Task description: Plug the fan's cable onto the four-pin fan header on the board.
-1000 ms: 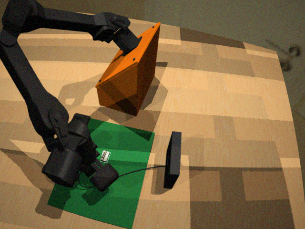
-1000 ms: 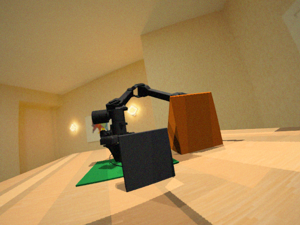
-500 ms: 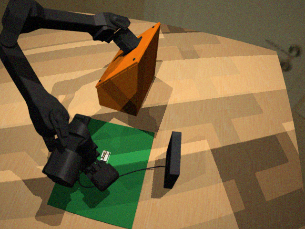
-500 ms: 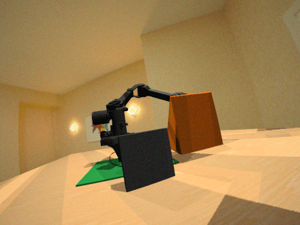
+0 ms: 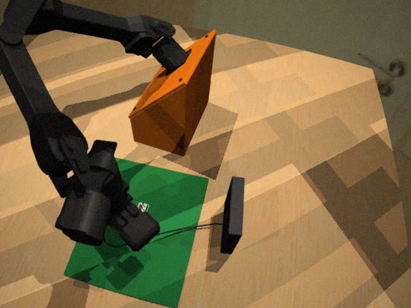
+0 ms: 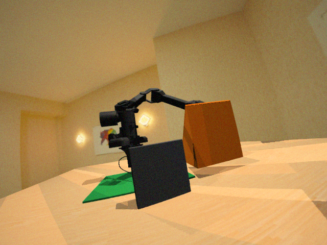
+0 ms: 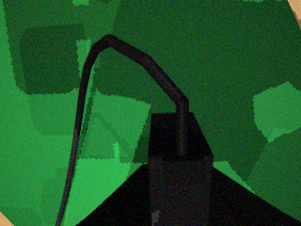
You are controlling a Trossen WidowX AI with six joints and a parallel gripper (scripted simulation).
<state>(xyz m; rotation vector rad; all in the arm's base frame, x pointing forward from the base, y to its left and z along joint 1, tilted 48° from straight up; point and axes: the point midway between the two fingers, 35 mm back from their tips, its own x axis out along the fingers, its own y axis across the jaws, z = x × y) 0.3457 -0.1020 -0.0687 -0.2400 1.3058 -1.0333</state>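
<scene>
Now: gripper tip 50 mm past the white four-pin header, 20 mm to the right of it and 50 mm above it. The rest, counted from my gripper tip: green board (20 mm behind, 30 mm to the left, 60 mm below); dark plug (10 mm ahead, 10 mm above); dark fan (60 mm behind, 200 mm to the left, 10 mm above).
</scene>
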